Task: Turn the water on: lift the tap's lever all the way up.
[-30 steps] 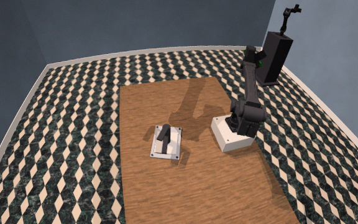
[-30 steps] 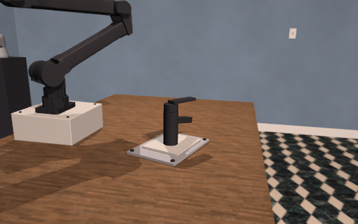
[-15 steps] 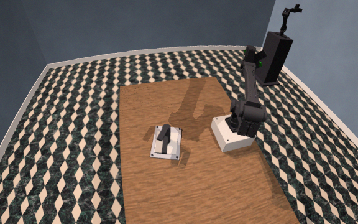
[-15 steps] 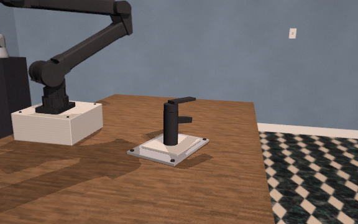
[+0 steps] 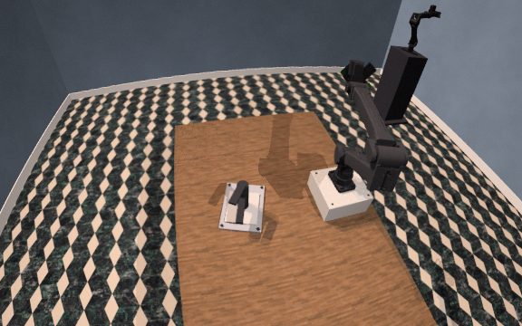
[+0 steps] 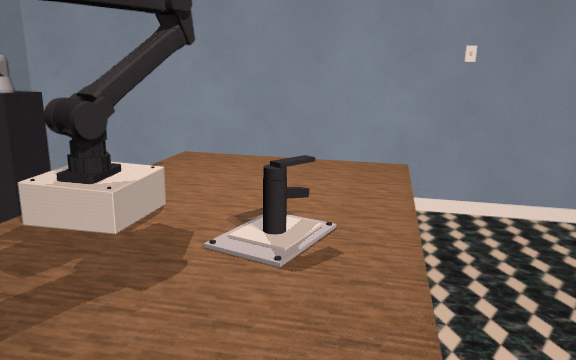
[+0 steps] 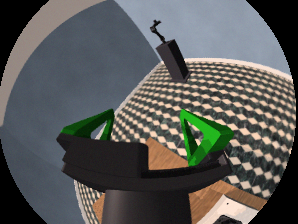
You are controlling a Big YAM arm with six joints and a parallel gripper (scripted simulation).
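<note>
My gripper is now 630 mm short of the lever, 320 mm to the right of it and 280 mm above it. The rest, counted from my hand: black tap: 610 mm ahead, 300 mm to the left, 330 mm below.
</note>
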